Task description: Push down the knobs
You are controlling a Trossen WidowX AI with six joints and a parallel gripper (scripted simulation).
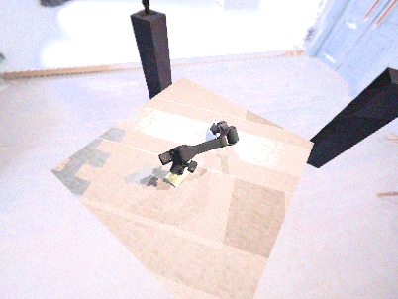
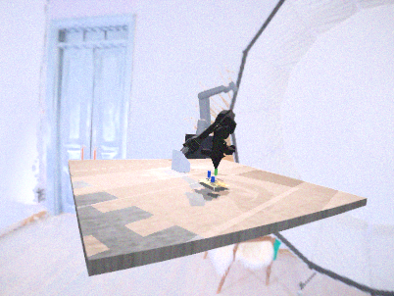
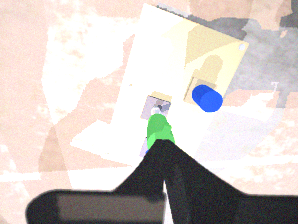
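Right now my gripper tip is 20 mm above the green knob. Round my gripper tip: blue knob 40 mm behind, 30 mm below.
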